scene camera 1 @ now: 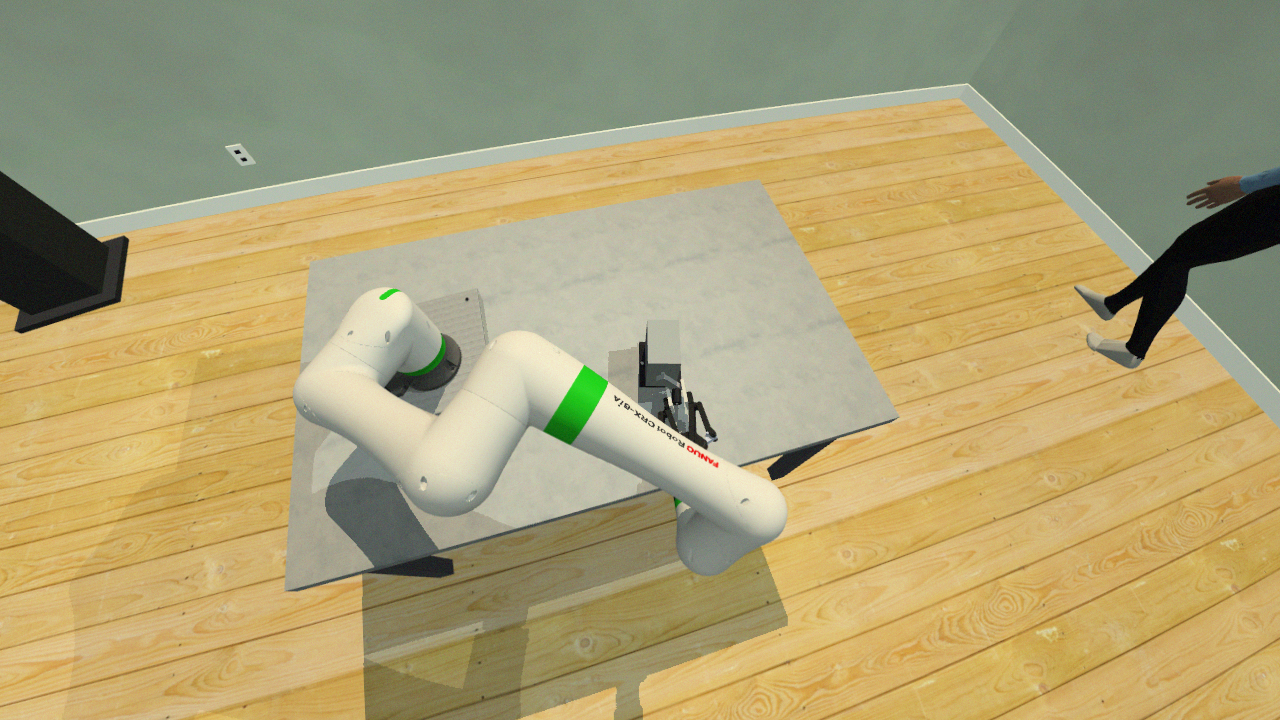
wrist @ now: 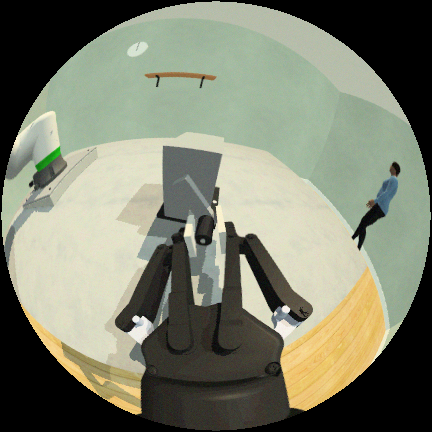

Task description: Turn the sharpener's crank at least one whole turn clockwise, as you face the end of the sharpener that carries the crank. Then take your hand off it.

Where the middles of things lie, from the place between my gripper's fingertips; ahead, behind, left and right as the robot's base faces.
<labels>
The sharpener (scene camera 1: 660, 354) is 10 mm behind my hand, 50 mm to the left of it and 30 mm above it.
</labels>
